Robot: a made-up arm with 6 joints. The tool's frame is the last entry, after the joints.
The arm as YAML. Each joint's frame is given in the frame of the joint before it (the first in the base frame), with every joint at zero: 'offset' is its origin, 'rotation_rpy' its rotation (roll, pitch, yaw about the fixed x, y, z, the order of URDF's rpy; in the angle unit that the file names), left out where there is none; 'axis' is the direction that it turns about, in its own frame. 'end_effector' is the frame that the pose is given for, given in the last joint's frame.
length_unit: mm
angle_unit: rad
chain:
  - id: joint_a
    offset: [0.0, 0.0, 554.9]
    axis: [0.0, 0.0, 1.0]
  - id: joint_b
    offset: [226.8, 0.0, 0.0]
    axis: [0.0, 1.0, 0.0]
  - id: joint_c
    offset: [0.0, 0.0, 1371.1]
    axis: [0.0, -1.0, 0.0]
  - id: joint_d
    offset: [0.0, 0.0, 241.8]
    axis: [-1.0, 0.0, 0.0]
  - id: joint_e
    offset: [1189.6, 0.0, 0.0]
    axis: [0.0, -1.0, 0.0]
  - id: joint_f
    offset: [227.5, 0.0, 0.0]
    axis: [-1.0, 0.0, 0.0]
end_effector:
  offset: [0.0, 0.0, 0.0]
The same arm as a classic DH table. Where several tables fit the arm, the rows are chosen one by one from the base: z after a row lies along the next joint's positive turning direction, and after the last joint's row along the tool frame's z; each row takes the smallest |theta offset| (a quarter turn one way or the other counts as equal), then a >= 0, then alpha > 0; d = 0 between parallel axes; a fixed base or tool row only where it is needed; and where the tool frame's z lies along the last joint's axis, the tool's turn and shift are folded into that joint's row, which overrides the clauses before.
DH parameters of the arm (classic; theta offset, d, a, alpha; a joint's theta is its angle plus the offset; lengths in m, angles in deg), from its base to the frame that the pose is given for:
joint_a: 0.00 0.5549 0.2268 -90.00
joint_b: -90.00 0.0000 1.3711 180.00
joint_c: 0.00 0.0000 0.2418 -90.00
joint_d: 0.00 -1.1896 0.0000 90.00
joint_e: 0.00 0.0000 0.0000 -90.00
joint_f: 90.00 -0.2275 0.0000 90.00
tool (fixed): -90.00 0.0000 0.0000 0.00

